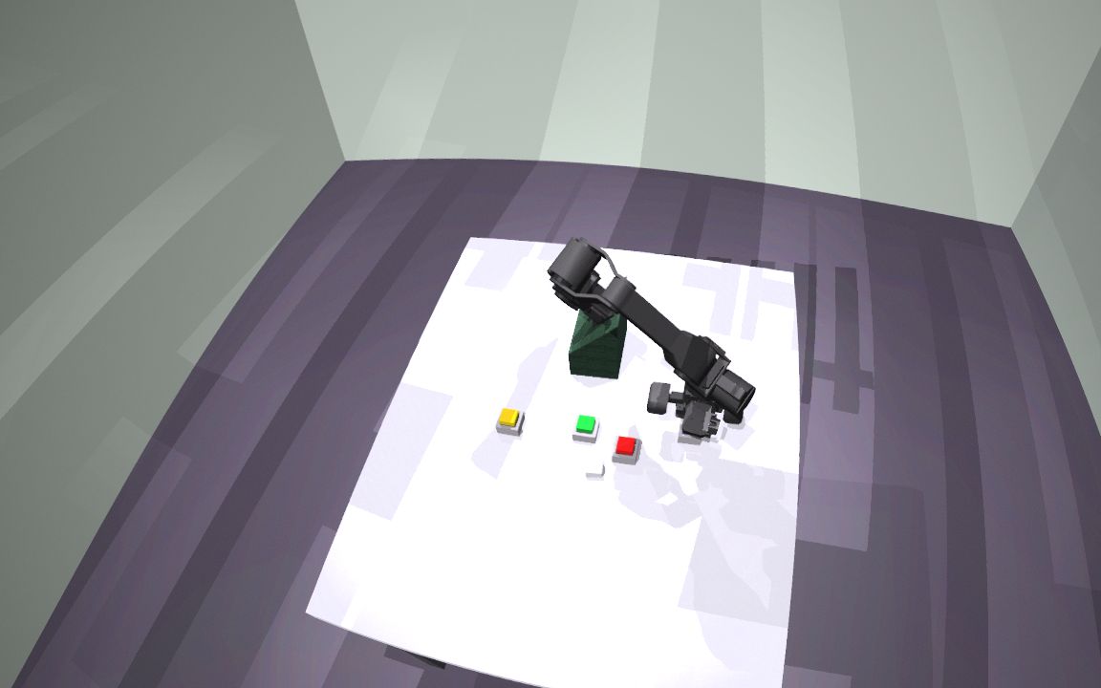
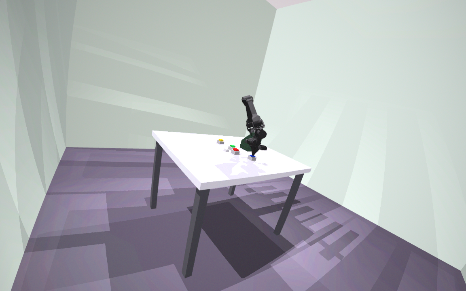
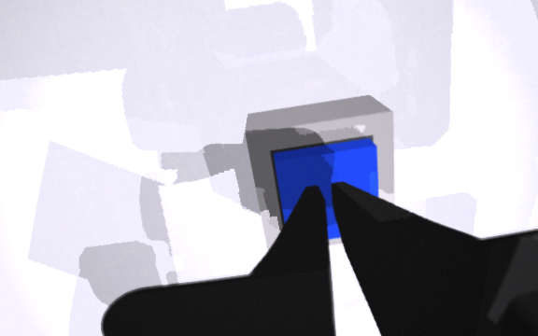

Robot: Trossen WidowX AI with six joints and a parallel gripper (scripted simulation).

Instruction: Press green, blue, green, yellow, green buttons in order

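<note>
Right now the blue button is 1 cm below my gripper tip. Also, from my gripper tip: green button (3 cm ahead, 21 cm to the right); white block (11 cm ahead, 18 cm to the right, 2 cm below); red button (7 cm ahead, 13 cm to the right).
</note>
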